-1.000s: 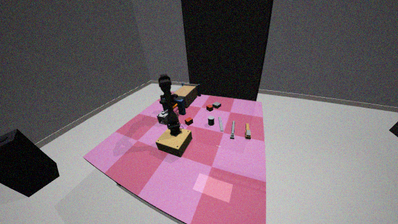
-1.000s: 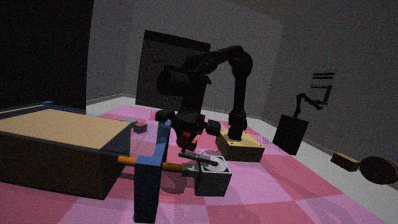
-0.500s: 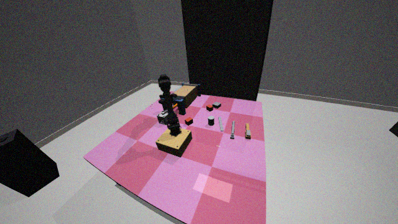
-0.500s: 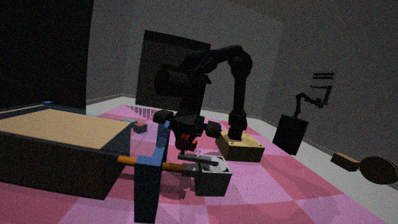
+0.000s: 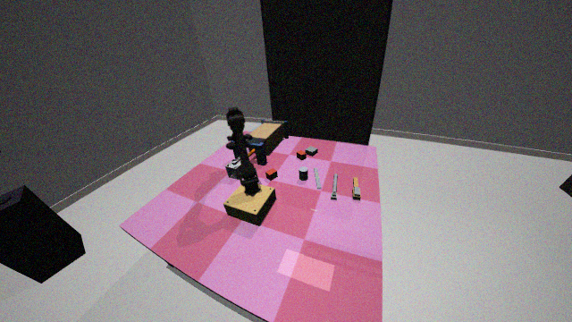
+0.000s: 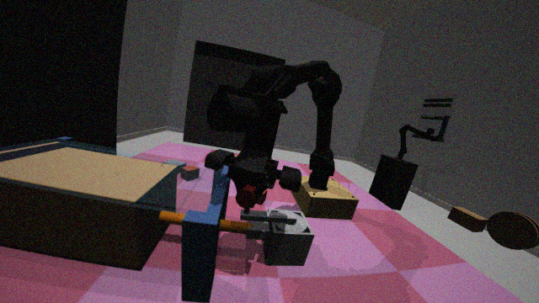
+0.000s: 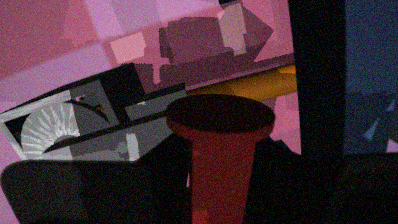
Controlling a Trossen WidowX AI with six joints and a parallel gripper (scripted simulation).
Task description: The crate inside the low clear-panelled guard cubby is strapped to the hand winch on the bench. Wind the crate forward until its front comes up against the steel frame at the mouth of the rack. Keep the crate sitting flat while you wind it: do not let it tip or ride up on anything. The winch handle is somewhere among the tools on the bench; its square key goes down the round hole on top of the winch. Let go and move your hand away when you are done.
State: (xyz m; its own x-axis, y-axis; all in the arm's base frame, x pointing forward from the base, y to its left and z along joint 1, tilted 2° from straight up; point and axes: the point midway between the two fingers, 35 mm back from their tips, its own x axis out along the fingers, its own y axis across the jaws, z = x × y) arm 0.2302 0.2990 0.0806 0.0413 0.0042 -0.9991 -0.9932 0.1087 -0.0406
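The blue steel frame is 6 cm ahead of my gripper tip, 1 cm to the left of it and 1 cm below it. The rest, counted from my gripper tip: red-knobbed winch handle: 4 cm behind, 1 cm to the right, 1 cm below; then red knob: 1 cm above; then grey hand winch: 12 cm behind, 9 cm below, 3 cm to the right.
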